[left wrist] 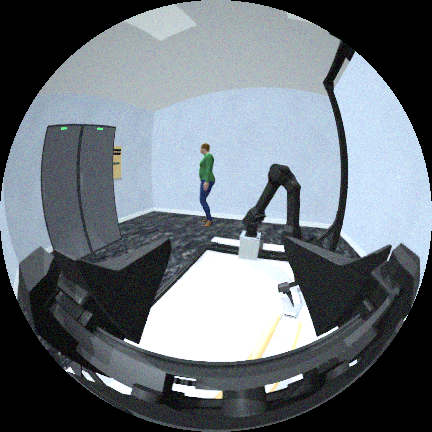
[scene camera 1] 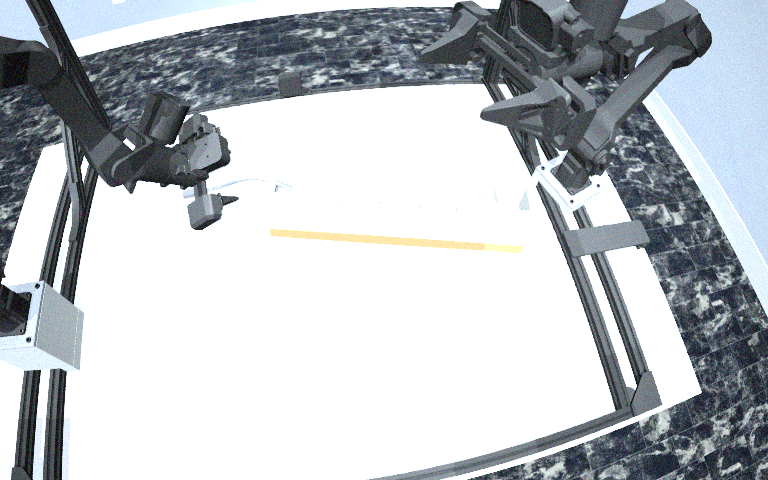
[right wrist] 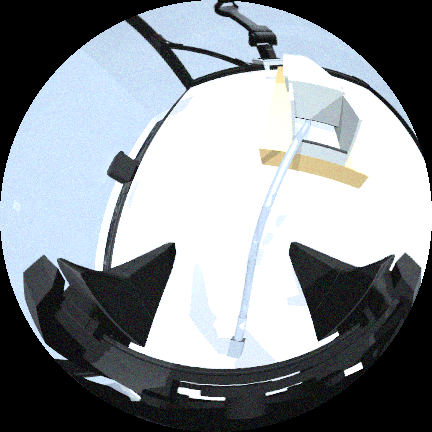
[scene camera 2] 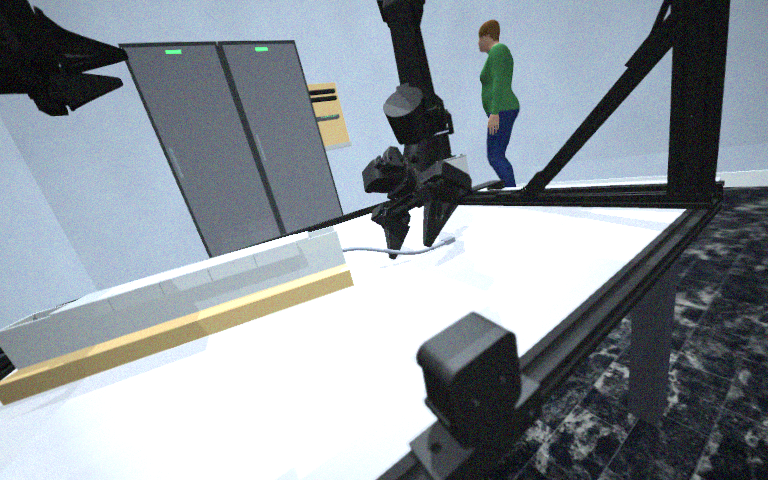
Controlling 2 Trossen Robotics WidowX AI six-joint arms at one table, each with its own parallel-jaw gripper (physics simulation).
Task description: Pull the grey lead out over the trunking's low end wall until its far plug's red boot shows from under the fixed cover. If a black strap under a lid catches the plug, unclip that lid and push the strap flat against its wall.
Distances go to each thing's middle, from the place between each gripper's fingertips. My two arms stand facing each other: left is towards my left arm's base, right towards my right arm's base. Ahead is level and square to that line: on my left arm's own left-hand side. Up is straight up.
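Labels:
Grey lead (right wrist: pixel 283 166): 34 cm below my left hand, 16 cm behind, 7 cm to the right. Pale trunking (scene camera 2: pixel 47 356): 32 cm below my left hand, 10 cm behind, 3 cm to the left.
Pale trunking, from my right hand: 24 cm to the left, 16 cm ahead, 2 cm above. Grey lead, from my right hand: 14 cm to the left, 11 cm ahead, 1 cm above.

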